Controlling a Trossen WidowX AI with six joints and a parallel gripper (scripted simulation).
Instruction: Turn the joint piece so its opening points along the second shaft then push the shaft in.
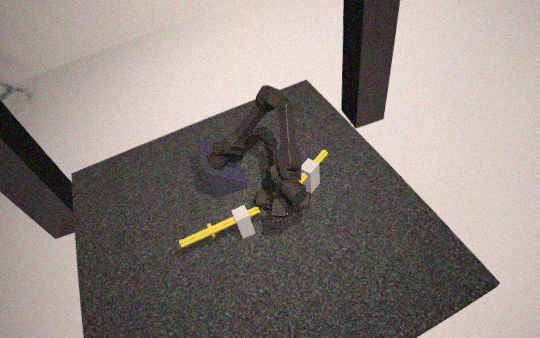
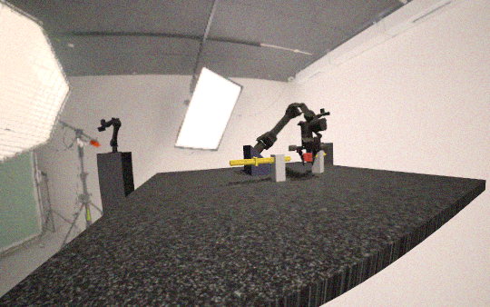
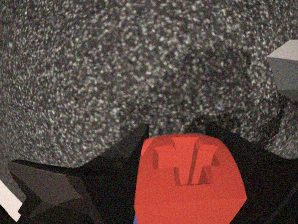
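The red joint piece is 20 mm behind my gripper tip, 10 mm to the left of it and 40 mm above it.
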